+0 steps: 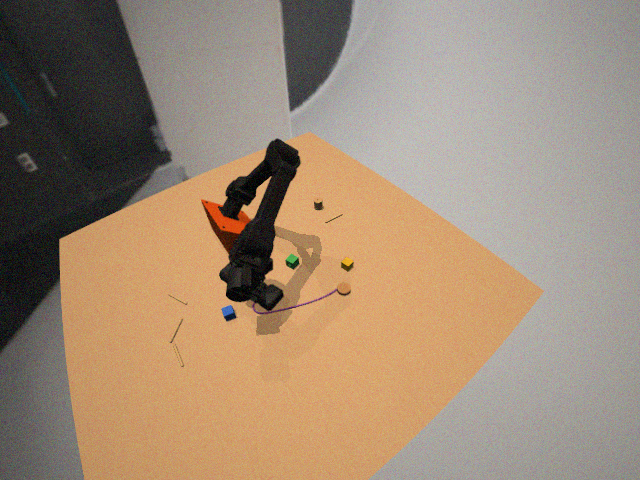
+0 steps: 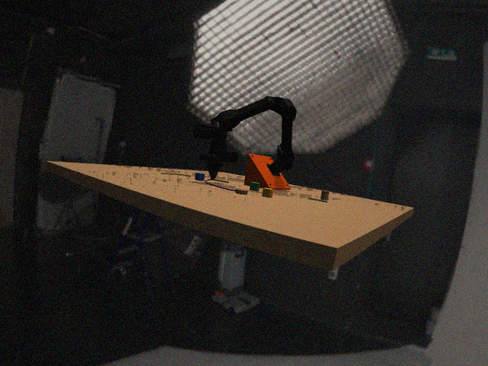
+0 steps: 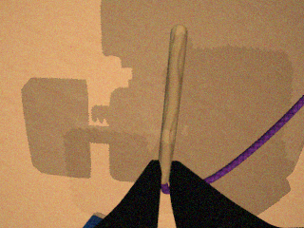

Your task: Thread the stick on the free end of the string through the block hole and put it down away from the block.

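Right now the green cube is 160 mm to the left of my gripper tip and 70 mm behind it. Round my gripper tip: thin wooden stick: 10 mm to the left, 10 mm behind; round wooden button: 240 mm to the left, 100 mm ahead, 10 mm below; blue cube: 80 mm to the right, 10 mm behind.
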